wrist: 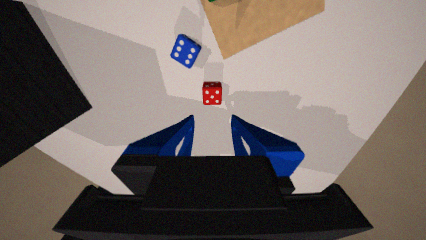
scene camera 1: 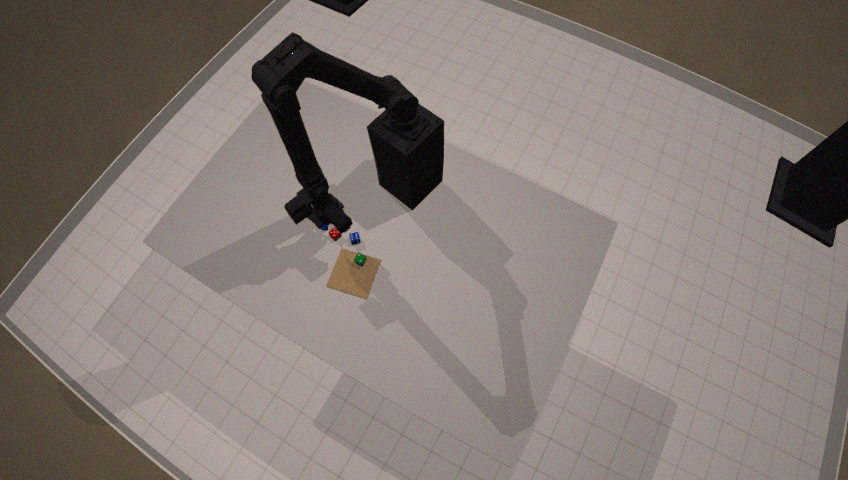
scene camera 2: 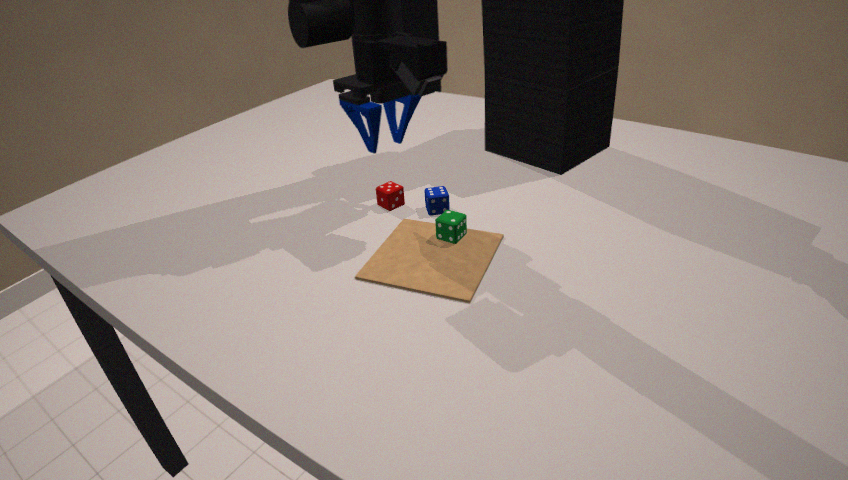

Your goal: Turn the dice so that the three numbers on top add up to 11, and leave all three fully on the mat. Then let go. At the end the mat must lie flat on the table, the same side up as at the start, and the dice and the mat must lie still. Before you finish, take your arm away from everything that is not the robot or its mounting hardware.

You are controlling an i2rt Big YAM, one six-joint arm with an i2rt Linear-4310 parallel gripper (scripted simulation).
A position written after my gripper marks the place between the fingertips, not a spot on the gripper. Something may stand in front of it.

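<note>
There's a green die (scene camera 2: pixel 451 226), and there's a tan mat as well (scene camera 2: pixel 412 258), which you'd also find here (scene camera 1: pixel 347 276). As for my gripper (scene camera 2: pixel 385 147), the wrist view shows it too (wrist: pixel 212 119).
</note>
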